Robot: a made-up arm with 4 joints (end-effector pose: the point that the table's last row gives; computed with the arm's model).
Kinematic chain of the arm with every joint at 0, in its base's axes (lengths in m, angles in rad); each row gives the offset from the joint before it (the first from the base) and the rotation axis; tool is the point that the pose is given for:
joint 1: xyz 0 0 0.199 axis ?
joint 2: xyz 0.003 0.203 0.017 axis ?
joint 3: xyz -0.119 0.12 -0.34 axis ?
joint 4: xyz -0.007 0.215 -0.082 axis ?
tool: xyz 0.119 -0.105 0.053
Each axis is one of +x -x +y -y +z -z.
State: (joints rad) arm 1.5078 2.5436 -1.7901 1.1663
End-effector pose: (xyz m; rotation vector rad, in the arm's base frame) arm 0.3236 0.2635 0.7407 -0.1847 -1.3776 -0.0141
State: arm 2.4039 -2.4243 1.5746 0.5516
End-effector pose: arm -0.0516 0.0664 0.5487 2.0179 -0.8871 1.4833
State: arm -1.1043 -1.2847 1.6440 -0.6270
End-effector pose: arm 0.0654 -0.0447 0.0771 -0.4189 -1.8839 -0.3947
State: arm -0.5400 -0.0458 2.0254 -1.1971
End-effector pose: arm -0.1501 0.2281 -0.0794 -0.8970 -1.0056 -1.2885
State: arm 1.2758 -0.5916 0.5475 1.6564
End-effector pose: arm 0.0503 0.0449 -0.3454 0.9803 1.3191 -1.8717
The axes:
joint 1: -z
joint 2: +x
joint 3: -z
joint 4: +y

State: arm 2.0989 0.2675 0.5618 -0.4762
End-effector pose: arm 0.3901 -0.2341 -0.0471 -0.3727 -0.4058 -2.6673
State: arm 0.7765 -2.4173 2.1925 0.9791
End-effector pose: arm -0.1330 -0.0115 0.6025 -1.2158 -1.3777 -1.7027
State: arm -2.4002 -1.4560 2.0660 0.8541
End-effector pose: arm 0.2383 0.1536 0.1912 0.6672 -0.3590 0.5872
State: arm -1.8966 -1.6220 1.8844 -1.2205
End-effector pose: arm 0.0910 0.0239 0.1298 0.5374 -2.7240 -0.3612
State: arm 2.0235 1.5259 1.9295 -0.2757
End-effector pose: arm 0.5065 -0.1956 0.1950 -1.5830 -0.0188 2.0110
